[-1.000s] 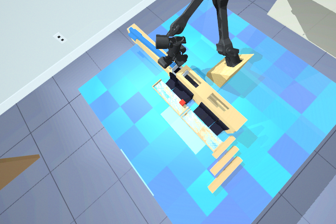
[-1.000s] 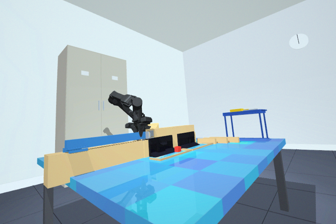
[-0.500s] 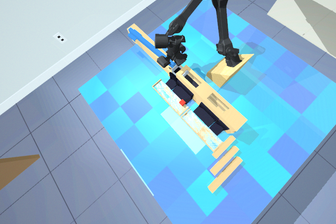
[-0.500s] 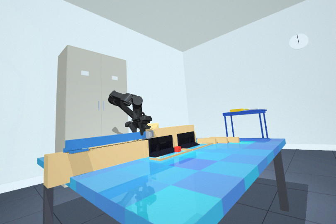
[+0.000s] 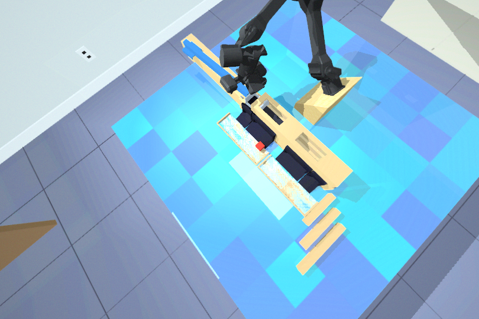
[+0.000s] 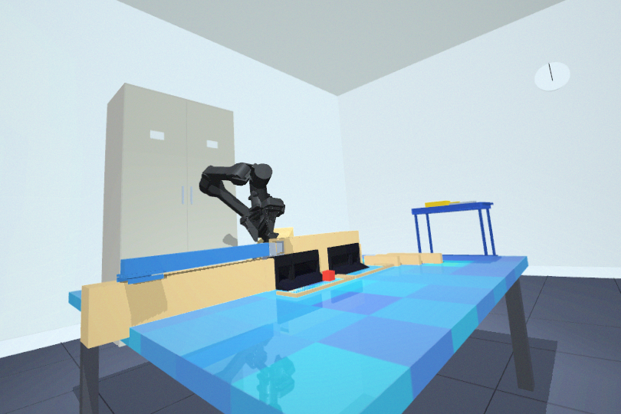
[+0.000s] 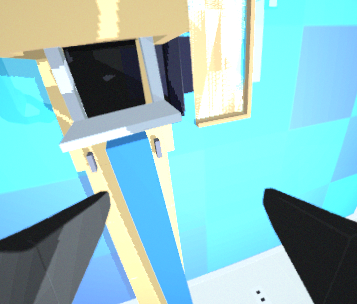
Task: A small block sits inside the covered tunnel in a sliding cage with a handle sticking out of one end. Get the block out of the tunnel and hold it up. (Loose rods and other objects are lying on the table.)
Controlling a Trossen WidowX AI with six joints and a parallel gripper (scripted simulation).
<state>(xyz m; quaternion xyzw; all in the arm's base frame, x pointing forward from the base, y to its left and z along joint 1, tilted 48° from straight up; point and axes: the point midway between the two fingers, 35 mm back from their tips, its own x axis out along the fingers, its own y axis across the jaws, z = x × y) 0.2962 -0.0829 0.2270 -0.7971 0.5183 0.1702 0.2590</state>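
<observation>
The small red block is 50 mm ahead of my gripper tip, 220 mm to the left of it and 150 mm below it. Also, from my gripper tip: tan tunnel 10 mm behind, 60 mm to the left, 100 mm below.
</observation>
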